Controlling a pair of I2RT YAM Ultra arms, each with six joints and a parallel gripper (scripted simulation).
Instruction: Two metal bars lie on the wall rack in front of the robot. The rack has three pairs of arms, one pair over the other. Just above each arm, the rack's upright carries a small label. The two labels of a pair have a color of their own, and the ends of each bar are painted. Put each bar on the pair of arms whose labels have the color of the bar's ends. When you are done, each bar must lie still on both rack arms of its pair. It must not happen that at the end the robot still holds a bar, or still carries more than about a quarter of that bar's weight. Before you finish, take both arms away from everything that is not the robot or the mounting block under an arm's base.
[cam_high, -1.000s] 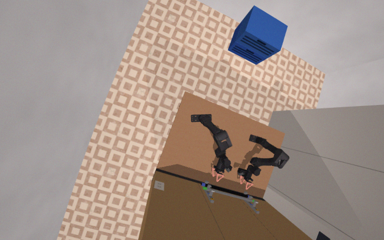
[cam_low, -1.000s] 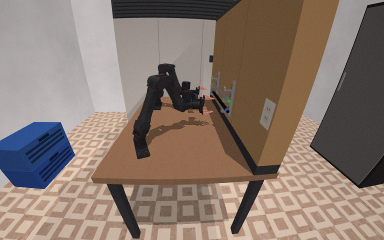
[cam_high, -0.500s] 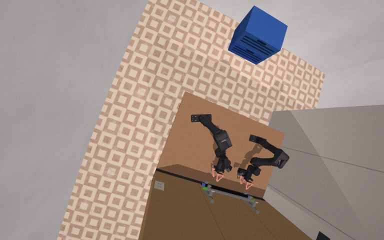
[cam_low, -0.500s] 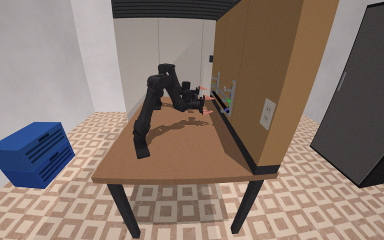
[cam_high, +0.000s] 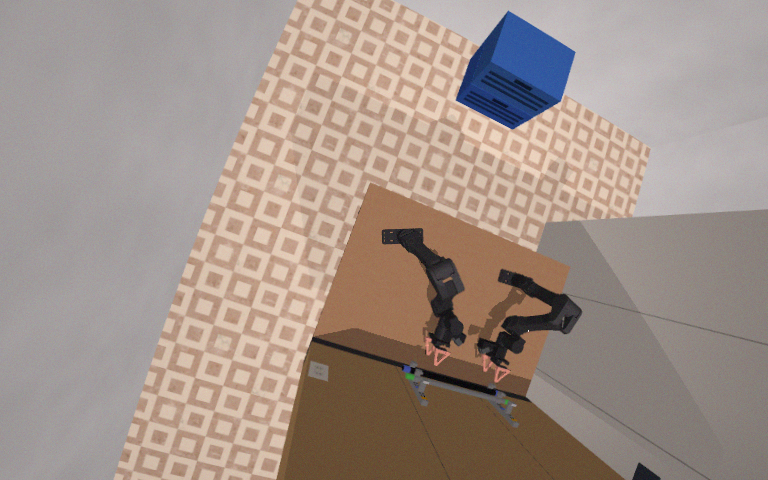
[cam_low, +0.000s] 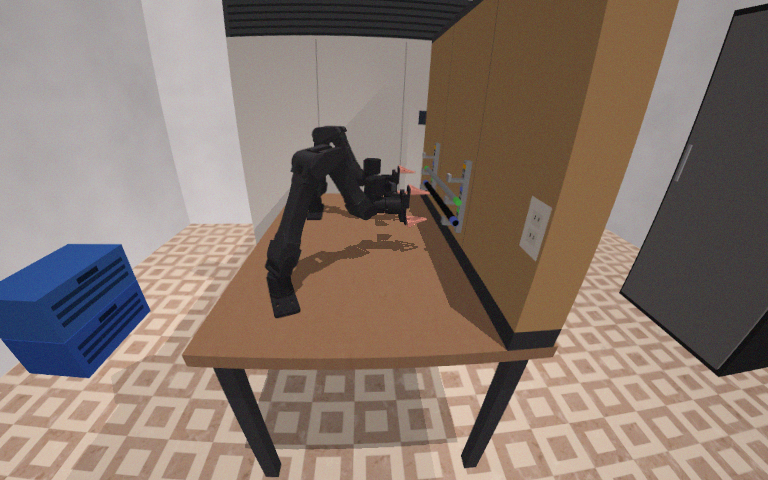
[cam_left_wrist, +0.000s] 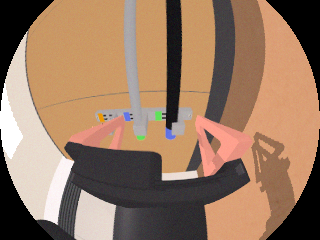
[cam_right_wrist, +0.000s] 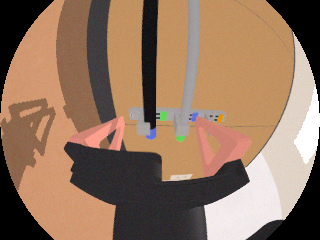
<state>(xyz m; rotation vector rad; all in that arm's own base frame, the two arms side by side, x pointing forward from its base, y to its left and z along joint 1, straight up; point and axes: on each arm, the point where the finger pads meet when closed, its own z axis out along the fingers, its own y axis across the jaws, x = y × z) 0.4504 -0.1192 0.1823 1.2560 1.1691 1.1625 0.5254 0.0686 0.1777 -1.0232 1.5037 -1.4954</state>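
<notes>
The black bar is 15 cm to the left of my right hand, 8 cm ahead of it and 2 cm below it. Round my right hand: brown wall panel (25 cm above, 18 cm ahead, 10 cm to the left); black baseboard (15 cm below, 12 cm ahead, 10 cm to the left).
Now: left hand 80 mm short of the black bar, 150 mm to the left of it and 30 mm above it. From my left hand the other things lie so: brown wall panel (180 mm ahead, 200 mm to the right, 240 mm above); then black baseboard (120 mm ahead, 200 mm to the right, 150 mm below).
</notes>
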